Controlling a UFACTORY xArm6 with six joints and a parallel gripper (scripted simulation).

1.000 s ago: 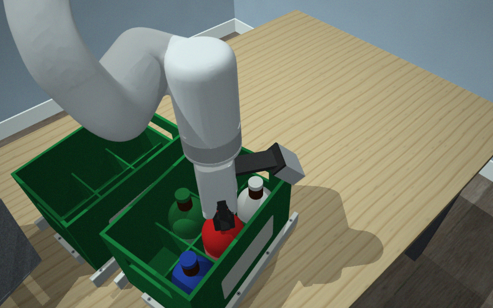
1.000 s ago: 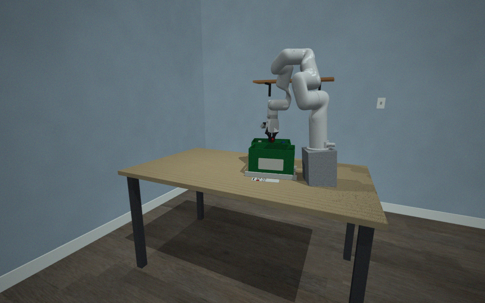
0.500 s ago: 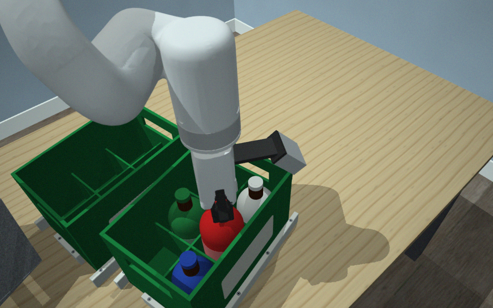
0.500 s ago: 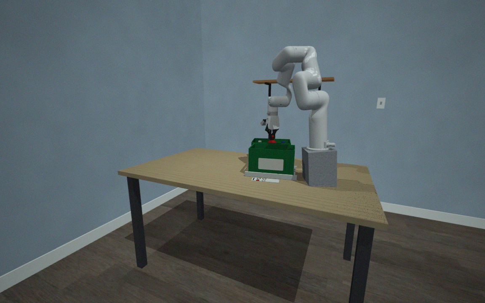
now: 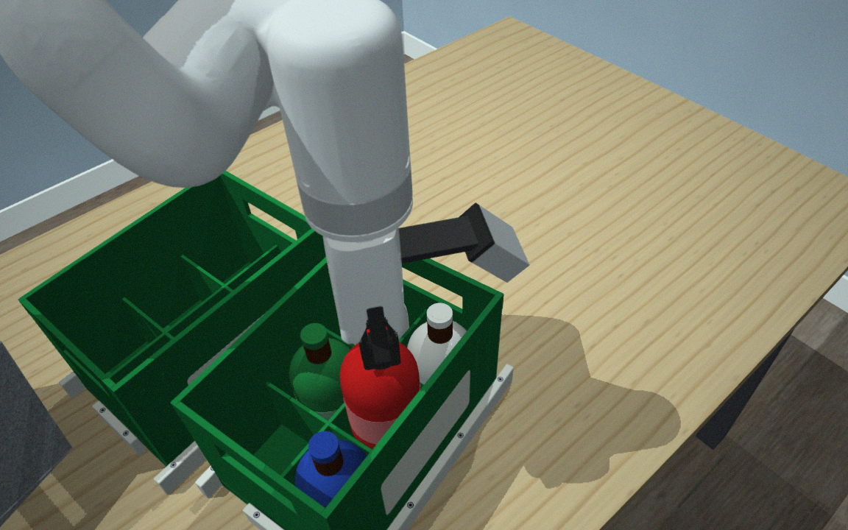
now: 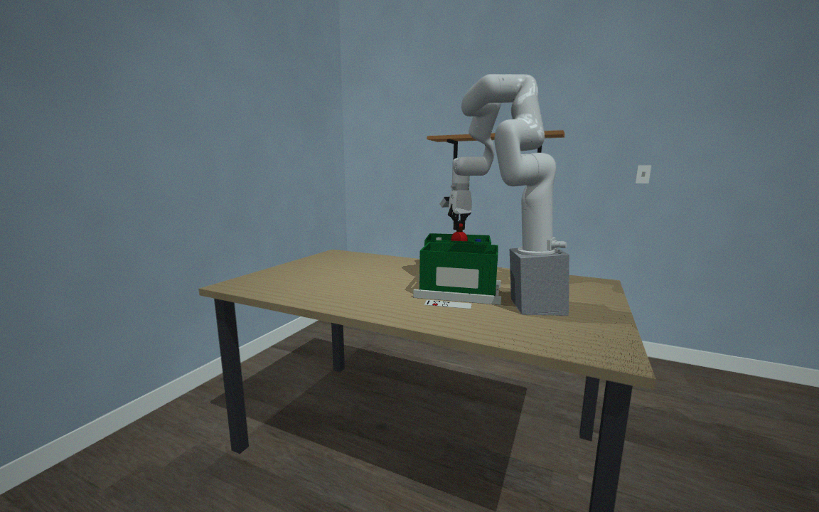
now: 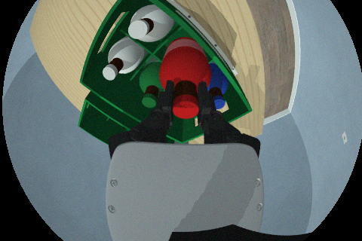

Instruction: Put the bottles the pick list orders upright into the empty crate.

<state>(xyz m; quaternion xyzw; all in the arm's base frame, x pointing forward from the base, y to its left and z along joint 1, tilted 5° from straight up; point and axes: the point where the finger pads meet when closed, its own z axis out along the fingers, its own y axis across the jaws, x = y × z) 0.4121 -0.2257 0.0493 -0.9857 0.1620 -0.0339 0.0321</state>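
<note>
The red-label bottle lies 7 cm below my hand. The rest, counted from my hand: blue bottle 14 cm below, 8 cm behind, 4 cm to the right; then pick list 38 cm to the left, 22 cm below, 17 cm behind; then green bottle 14 cm below, 8 cm to the left, 4 cm behind.
</note>
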